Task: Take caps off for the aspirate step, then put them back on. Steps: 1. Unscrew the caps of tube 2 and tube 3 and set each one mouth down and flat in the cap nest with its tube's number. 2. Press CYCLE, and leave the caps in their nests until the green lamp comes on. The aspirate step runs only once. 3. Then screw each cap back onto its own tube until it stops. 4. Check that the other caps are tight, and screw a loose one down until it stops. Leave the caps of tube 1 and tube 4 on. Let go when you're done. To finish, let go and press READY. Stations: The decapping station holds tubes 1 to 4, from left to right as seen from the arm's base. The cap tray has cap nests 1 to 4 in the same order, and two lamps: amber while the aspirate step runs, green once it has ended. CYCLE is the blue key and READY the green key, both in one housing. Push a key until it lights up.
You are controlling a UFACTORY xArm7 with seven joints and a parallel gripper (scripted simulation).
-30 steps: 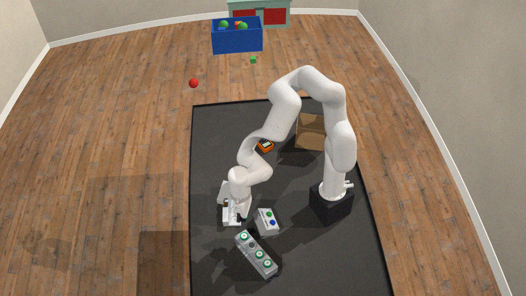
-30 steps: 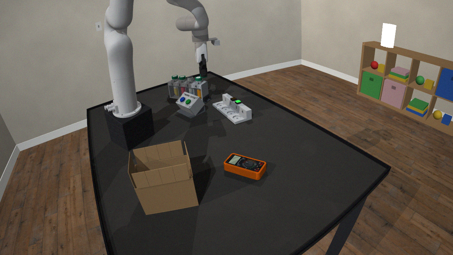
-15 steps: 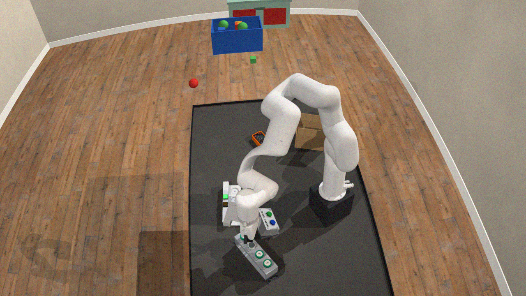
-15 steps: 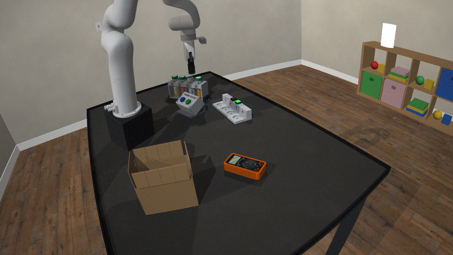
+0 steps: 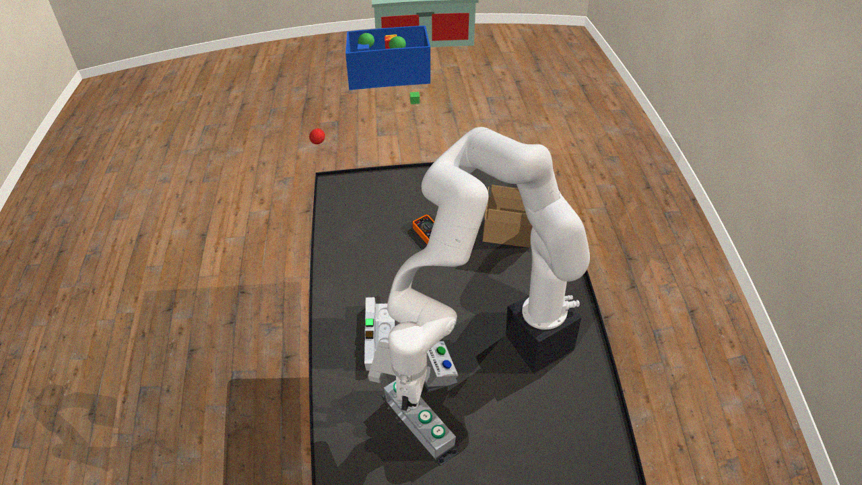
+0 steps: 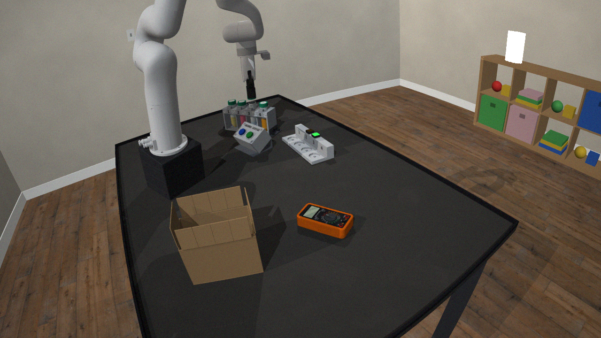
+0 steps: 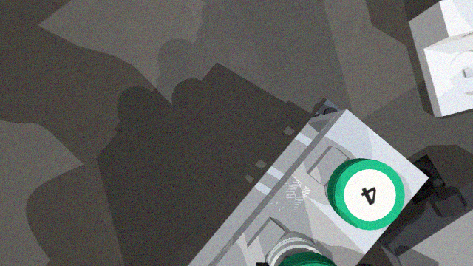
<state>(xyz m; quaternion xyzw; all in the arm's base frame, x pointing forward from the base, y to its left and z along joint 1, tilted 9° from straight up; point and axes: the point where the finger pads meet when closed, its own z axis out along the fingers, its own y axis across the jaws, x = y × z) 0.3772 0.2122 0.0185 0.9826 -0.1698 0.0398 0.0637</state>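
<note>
Now: hand 3 cm short of the cap, 4 cm to the left of it and 5 cm above it. Round my hand: blue key: 10 cm behind, 12 cm to the right, 10 cm below; green key: 9 cm behind, 17 cm to the right, 10 cm below; key housing: 8 cm behind, 15 cm to the right, 11 cm below.
</note>
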